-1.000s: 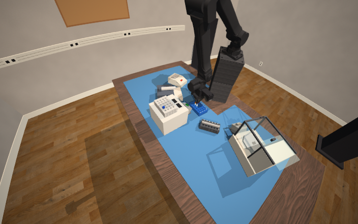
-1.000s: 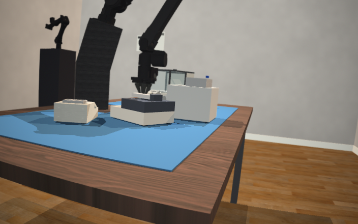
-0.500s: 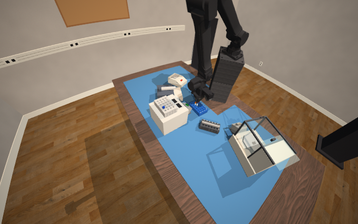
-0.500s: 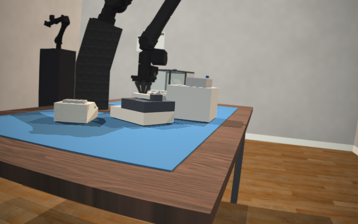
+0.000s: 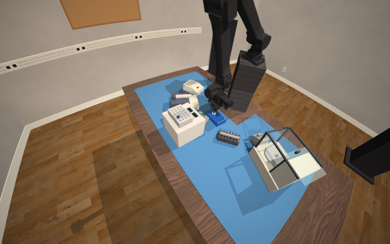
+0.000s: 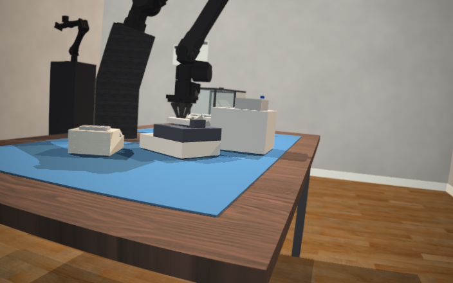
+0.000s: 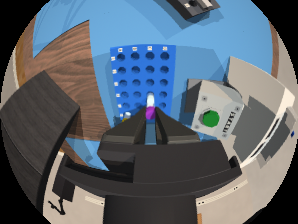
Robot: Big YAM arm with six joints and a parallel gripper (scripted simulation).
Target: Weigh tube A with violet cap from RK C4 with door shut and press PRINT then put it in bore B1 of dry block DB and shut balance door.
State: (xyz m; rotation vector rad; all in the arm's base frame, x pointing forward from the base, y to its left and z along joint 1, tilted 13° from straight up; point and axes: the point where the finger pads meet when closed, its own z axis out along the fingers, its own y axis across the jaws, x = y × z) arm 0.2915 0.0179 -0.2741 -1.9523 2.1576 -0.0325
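The blue rack RK lies 6 cm below my hand, 1 cm to the left of it and 1 cm behind it. Also, from my hand: blue-capped tube 29 cm ahead, 8 cm above; then spectrophotometer 23 cm to the right, 9 cm ahead, 1 cm below; then dark magnet block 19 cm to the left, 5 cm below, 5 cm ahead.
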